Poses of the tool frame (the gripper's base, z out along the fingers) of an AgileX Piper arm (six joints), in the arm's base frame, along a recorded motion.
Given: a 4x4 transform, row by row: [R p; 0 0 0 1], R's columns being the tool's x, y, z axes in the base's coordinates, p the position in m. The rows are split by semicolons.
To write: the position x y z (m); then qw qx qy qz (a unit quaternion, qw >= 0). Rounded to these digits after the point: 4 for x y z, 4 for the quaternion.
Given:
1: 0.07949 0.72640 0.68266 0.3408; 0.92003 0.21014 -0.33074 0.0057; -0.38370 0.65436 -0.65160 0.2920; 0 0 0 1
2: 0.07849 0.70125 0.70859 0.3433; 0.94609 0.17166 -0.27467 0.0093; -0.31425 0.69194 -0.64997 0.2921; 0 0 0 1
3: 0.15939 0.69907 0.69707 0.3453; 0.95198 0.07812 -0.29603 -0.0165; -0.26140 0.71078 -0.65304 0.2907; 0 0 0 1
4: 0.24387 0.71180 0.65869 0.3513; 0.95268 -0.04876 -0.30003 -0.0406; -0.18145 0.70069 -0.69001 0.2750; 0 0 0 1
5: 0.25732 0.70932 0.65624 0.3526; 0.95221 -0.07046 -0.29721 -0.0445; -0.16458 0.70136 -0.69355 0.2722; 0 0 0 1
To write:
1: 0.3408 0.0057 0.2920 0.3994 0.6166 0.6675 0.1212
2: 0.3433 0.0093 0.2921 0.3874 0.6239 0.6601 0.1580
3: 0.3453 -0.0165 0.2907 0.3823 0.6585 0.6269 0.1654
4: 0.3513 -0.0406 0.2750 0.3554 0.7040 0.5911 0.1695
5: 0.3526 -0.0445 0.2722 0.3512 0.7109 0.5843 0.1729
